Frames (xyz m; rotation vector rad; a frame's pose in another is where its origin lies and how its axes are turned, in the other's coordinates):
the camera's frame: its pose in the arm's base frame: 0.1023 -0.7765 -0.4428 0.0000 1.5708 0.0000
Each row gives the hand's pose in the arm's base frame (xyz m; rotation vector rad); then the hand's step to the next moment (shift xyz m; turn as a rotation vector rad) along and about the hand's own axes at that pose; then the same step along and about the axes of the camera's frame.
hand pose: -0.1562 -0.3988 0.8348 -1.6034 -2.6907 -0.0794
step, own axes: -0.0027 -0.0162 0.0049 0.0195 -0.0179 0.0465
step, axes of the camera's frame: 0.0056 -0.0098 -0.0129 0.0465 0.0109 -0.0242
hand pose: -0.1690 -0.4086 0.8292 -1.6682 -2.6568 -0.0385
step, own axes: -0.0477 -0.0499 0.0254 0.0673 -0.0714 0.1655
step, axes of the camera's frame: 0.0271 -0.0640 -0.0240 0.1657 0.0334 -0.0920
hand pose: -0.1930 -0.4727 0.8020 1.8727 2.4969 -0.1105
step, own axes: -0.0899 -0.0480 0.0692 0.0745 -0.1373 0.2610
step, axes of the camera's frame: 0.0617 -0.1042 -0.0227 0.2583 0.0155 -0.1599
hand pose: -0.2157 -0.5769 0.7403 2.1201 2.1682 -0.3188
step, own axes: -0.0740 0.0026 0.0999 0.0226 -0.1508 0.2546
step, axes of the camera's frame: 0.0819 -0.0935 -0.0031 0.2400 -0.0340 -0.1712
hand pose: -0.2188 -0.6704 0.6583 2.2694 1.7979 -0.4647
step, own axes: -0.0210 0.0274 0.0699 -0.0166 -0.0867 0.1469
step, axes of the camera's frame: 0.0580 -0.0501 0.0142 0.1275 -0.0466 -0.1046
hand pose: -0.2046 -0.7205 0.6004 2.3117 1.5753 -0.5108
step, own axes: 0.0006 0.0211 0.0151 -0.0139 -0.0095 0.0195
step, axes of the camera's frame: 0.0128 -0.0136 0.0180 0.0116 -0.0166 -0.0159
